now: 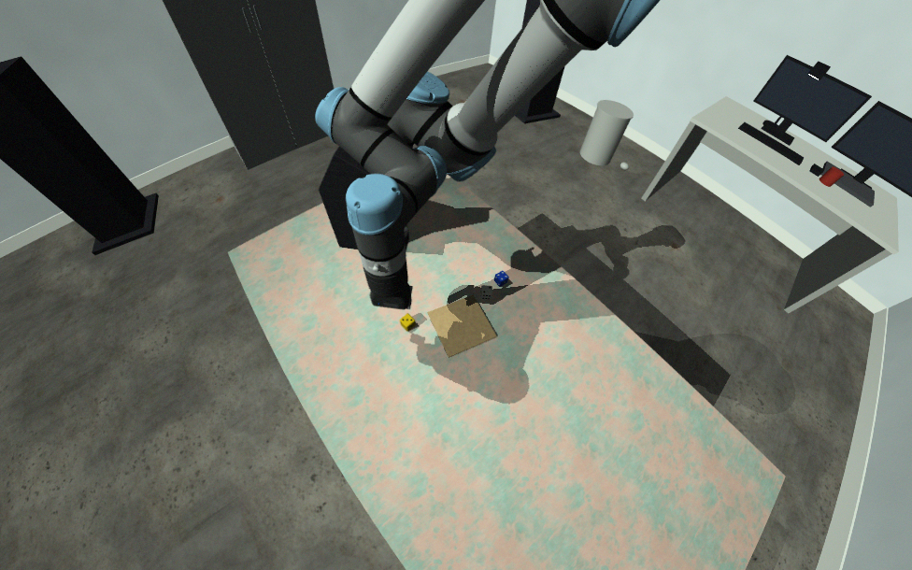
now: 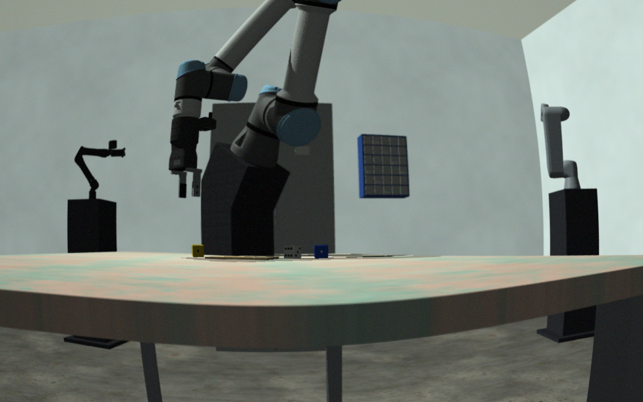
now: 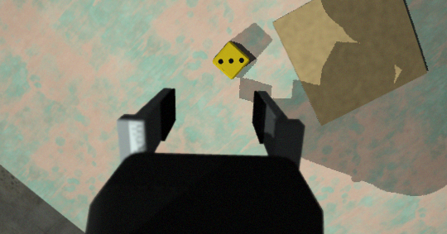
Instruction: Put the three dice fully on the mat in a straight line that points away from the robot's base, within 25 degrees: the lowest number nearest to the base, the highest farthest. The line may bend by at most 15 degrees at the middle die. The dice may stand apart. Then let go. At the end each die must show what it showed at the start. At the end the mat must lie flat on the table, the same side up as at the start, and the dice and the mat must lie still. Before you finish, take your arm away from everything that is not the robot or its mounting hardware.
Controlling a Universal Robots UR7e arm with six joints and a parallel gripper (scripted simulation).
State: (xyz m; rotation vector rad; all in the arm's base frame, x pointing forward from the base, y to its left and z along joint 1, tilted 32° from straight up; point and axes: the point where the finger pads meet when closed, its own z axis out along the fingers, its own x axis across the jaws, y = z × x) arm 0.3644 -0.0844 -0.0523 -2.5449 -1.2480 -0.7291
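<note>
Right now my hand is 150 mm above the yellow die, 20 mm to the right of it and 10 mm past it. Round my hand: white die (250 mm to the left, 150 mm below); blue die (320 mm to the left, 150 mm below, 20 mm behind); tan mat (160 mm below, 150 mm to the left, 50 mm ahead).
</note>
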